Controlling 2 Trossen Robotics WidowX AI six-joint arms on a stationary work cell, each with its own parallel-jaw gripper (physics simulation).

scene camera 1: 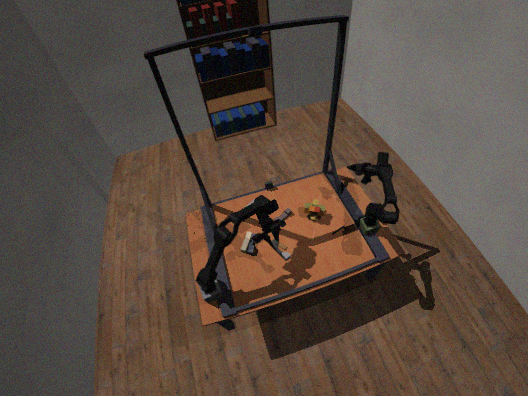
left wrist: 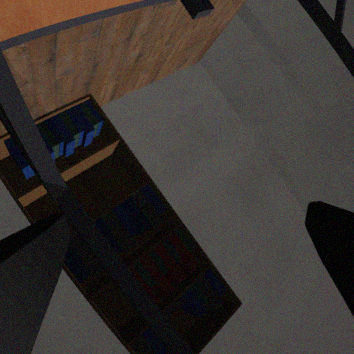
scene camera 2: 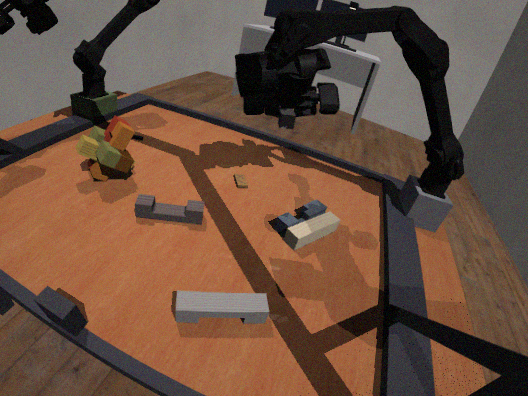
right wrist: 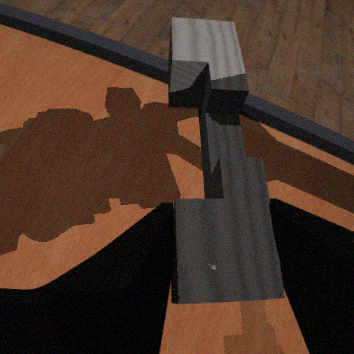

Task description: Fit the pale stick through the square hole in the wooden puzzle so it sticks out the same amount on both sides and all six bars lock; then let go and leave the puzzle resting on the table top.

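Frame: origin at the left arm's base, x left, y up, z ahead, level; metres.
Where they show: left gripper, fingertip midpoint: (scene camera 1: pixel 349 166) (left wrist: pixel 189 219) (scene camera 2: pixel 7 16); right gripper, fingertip midpoint: (scene camera 1: pixel 275 245) (scene camera 2: pixel 286 115) (right wrist: pixel 217 211); left arm's base, link origin: (scene camera 1: pixel 369 221) (scene camera 2: pixel 93 94); right arm's base, link origin: (scene camera 1: pixel 209 287) (scene camera 2: pixel 430 189).
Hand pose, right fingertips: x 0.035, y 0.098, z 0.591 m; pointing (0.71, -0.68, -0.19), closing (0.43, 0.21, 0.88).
Things, the pixels of their top centre, and the offset from my right fingertips. Level surfaces: height alone.
- pale stick, top centre: (scene camera 2: pixel 315 223) (scene camera 1: pixel 246 240) dx -0.144, dy -0.138, dz +0.150 m
- dark notched bar, top centre: (scene camera 2: pixel 303 211) (scene camera 1: pixel 252 242) dx -0.121, dy -0.138, dz +0.118 m
- grey notched bar, top centre: (right wrist: pixel 219 117) (scene camera 2: pixel 285 105) (scene camera 1: pixel 280 248) dx +0.029, dy +0.013, dz -0.015 m
- orange table top, surface height: dy -0.170 m
- small tan chip, top centre: (scene camera 2: pixel 241 179) dx -0.065, dy -0.162, dz -0.051 m
The pale stick (scene camera 1: pixel 247 240) (scene camera 2: pixel 311 229) lies on the table, leaning on a dark notched bar (scene camera 2: pixel 298 216). The puzzle (scene camera 1: pixel 314 209) (scene camera 2: pixel 105 151), a cluster of coloured bars, rests on the table far from the stick, near the left arm's base. My right gripper (scene camera 1: pixel 273 239) (scene camera 2: pixel 286 111) (right wrist: pixel 217 211) is shut on a grey notched bar (scene camera 1: pixel 282 251) (scene camera 2: pixel 287 119) (right wrist: pixel 225 246) and holds it above the table. My left gripper (scene camera 1: pixel 355 170) (left wrist: pixel 189 219) is open and empty, raised high beyond the table's edge, facing the wall.
Two loose grey notched bars (scene camera 2: pixel 169 210) (scene camera 2: pixel 221 306) lie on the orange table top (scene camera 2: pixel 125 275); one shows in scene camera 1 (scene camera 1: pixel 283 215). A small tan chip (scene camera 2: pixel 240 181) lies under the right gripper. A dark rail (scene camera 2: pixel 400 255) frames the table. A bookshelf (scene camera 1: pixel 239 98) stands behind.
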